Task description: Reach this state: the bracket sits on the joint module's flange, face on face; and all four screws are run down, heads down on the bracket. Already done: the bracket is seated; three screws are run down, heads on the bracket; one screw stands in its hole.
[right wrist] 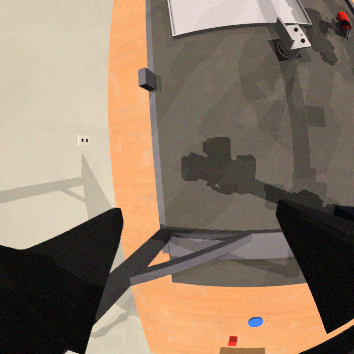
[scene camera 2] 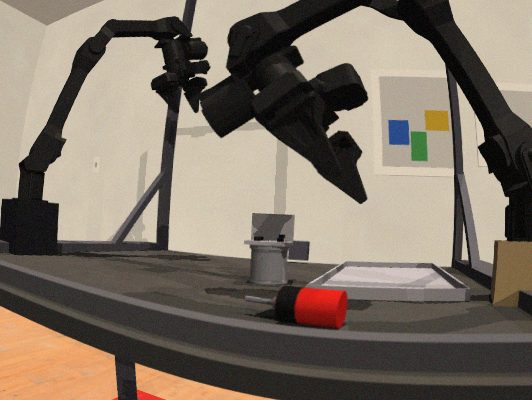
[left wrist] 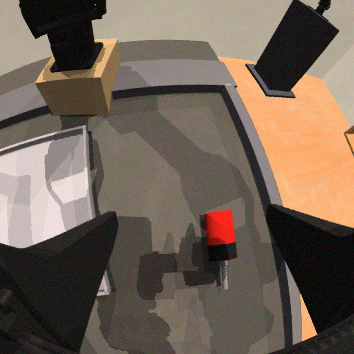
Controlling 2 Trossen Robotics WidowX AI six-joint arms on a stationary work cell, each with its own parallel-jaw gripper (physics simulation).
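Places are measured from the left arm's base along level axes (x ahead, y left, z up), in centimetres.
Where they show: left gripper, fingertip midpoint: (scene camera 2: 352, 189) (left wrist: 193, 216); right gripper, fingertip midpoint: (right wrist: 202, 212) (scene camera 2: 187, 112); left arm's base at its link origin: (scene camera 2: 531, 241) (left wrist: 77, 56).
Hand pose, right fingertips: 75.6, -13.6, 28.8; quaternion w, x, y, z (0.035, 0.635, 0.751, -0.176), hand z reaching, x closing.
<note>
Each offset is from my right fingertips to the centre of the thing, as dx, dy, dz.
The grey joint module {-35.2, +13.2, -33.3} (scene camera 2: 268, 265) (right wrist: 286, 50) stands upright, with the bracket {-35.2, +13.2, -28.3} (scene camera 2: 273, 226) (right wrist: 298, 36) on its flange. Dark screw heads (scene camera 2: 281, 237) (right wrist: 302, 40) show on the bracket; one at the right in scene camera 2 looks slightly higher. Not all four can be made out. The red and black screwdriver {-51.5, +34.6, -34.8} (scene camera 2: 320, 307) (left wrist: 220, 227) (right wrist: 343, 21) lies on its side, its grey bit toward the picture's left in scene camera 2. My left gripper (scene camera 2: 361, 177) (left wrist: 193, 216) is open and empty, high above the table. My right gripper (scene camera 2: 186, 111) (right wrist: 202, 212) is open and empty, high at the left.
A shallow tray {-51.6, -1.7, -35.7} (scene camera 2: 390, 293) (left wrist: 90, 170) (right wrist: 240, 29) lies right of the joint module in scene camera 2. A tan block {-75.6, +13.6, -32.7} (scene camera 2: 507, 270) (left wrist: 75, 85) stands beyond it at the right. A small dark block {-20.6, -23.9, -33.4} (scene camera 2: 301, 250) (right wrist: 146, 79) sits at the table's edge. Frame posts (scene camera 2: 166, 200) rise behind.
</note>
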